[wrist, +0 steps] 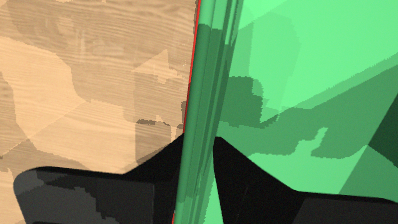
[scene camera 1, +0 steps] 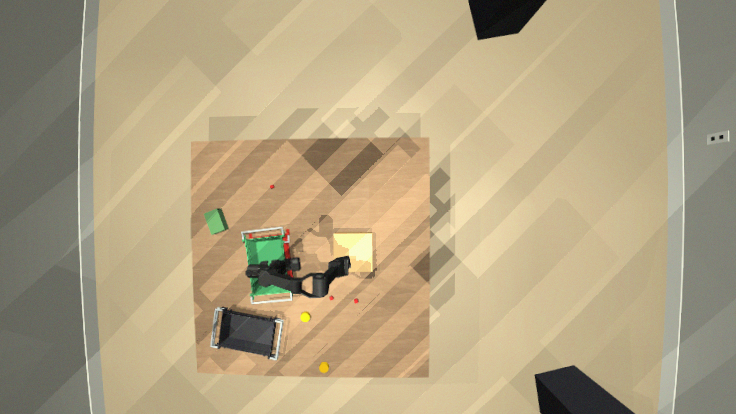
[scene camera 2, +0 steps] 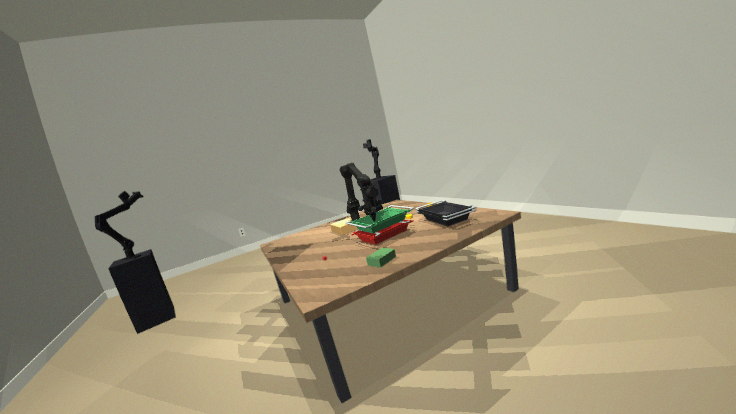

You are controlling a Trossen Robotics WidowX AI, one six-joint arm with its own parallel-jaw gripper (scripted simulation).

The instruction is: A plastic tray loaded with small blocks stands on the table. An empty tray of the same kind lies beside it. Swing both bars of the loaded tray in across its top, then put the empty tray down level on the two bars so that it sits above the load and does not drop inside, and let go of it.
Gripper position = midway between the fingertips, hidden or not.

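I can see my gripper (wrist: 201, 140). There is also a green tray (scene camera 1: 268, 248), and I find the tray again in the wrist view (wrist: 301, 96) as well as in scene camera 2 (scene camera 2: 389, 216).
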